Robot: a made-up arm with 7 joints. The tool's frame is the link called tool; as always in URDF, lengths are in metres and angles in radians.
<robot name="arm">
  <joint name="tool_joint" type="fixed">
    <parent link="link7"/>
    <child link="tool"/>
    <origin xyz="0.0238 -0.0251 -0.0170" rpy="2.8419 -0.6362 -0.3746"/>
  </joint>
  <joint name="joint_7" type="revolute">
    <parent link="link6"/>
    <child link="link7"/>
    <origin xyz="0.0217 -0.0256 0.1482" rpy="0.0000 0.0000 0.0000"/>
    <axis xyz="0 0 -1"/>
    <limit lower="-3.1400" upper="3.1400" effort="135" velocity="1.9"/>
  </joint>
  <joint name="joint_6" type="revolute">
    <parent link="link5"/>
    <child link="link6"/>
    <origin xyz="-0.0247 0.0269 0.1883" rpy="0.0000 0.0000 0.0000"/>
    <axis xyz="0 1 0"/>
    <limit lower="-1.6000" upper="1.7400" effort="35" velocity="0.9"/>
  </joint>
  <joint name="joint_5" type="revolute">
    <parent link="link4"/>
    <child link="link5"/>
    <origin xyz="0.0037 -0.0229 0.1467" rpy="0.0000 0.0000 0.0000"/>
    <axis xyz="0 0 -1"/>
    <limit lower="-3.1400" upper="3.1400" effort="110" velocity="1.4"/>
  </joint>
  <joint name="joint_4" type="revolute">
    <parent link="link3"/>
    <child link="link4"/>
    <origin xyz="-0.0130 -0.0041 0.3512" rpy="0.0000 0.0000 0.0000"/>
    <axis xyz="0 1 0"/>
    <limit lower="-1.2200" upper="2.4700" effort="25" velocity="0.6"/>
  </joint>
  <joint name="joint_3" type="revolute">
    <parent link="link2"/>
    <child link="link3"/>
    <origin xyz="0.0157 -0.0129 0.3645" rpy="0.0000 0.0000 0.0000"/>
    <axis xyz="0 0 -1"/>
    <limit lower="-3.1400" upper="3.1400" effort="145" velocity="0.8"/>
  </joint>
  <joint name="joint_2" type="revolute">
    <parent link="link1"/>
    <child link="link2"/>
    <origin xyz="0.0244 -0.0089 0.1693" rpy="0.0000 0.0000 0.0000"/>
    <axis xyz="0 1 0"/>
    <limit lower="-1.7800" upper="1.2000" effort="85" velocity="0.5"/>
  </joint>
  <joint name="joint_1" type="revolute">
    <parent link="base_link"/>
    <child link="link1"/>
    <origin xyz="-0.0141 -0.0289 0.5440" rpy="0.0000 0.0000 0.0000"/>
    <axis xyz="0 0 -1"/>
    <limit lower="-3.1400" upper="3.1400" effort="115" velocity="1.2"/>
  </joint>
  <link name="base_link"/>
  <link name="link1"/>
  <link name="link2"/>
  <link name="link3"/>
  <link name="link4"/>
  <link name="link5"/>
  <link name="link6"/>
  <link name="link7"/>
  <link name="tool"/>
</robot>
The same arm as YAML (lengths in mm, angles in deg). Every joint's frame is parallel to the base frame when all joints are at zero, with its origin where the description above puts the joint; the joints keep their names.
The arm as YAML. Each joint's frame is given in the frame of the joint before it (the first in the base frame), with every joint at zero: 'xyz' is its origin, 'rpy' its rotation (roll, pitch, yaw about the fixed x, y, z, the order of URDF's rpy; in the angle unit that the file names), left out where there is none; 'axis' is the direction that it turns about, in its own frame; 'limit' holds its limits. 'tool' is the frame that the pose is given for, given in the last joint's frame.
units:
  length: mm
  angle: deg
joints:
  - name: joint_1
    type: revolute
    origin:
      xyz: [-14.1, -28.9, 544.0]
    axis: [0.0, 0.0, -1.0]
    limit:
      lower: -179.91
      upper: 179.91
  - name: joint_2
    type: revolute
    origin:
      xyz: [24.4, -8.9, 169.3]
    axis: [0.0, 1.0, 0.0]
    limit:
      lower: -101.99
      upper: 68.75
  - name: joint_3
    type: revolute
    origin:
      xyz: [15.7, -12.9, 364.5]
    axis: [0.0, 0.0, -1.0]
    limit:
      lower: -179.91
      upper: 179.91
  - name: joint_4
    type: revolute
    origin:
      xyz: [-13.0, -4.1, 351.2]
    axis: [0.0, 1.0, 0.0]
    limit:
      lower: -69.9
      upper: 141.52
  - name: joint_5
    type: revolute
    origin:
      xyz: [3.7, -22.9, 146.7]
    axis: [0.0, 0.0, -1.0]
    limit:
      lower: -179.91
      upper: 179.91
  - name: joint_6
    type: revolute
    origin:
      xyz: [-24.7, 26.9, 188.3]
    axis: [0.0, 1.0, 0.0]
    limit:
      lower: -91.67
      upper: 99.69
  - name: joint_7
    type: revolute
    origin:
      xyz: [21.7, -25.6, 148.2]
    axis: [0.0, 0.0, -1.0]
    limit:
      lower: -179.91
      upper: 179.91
tool:
  origin:
    xyz: [23.8, -25.1, -17.0]
    rpy: [162.83, -36.45, -21.46]

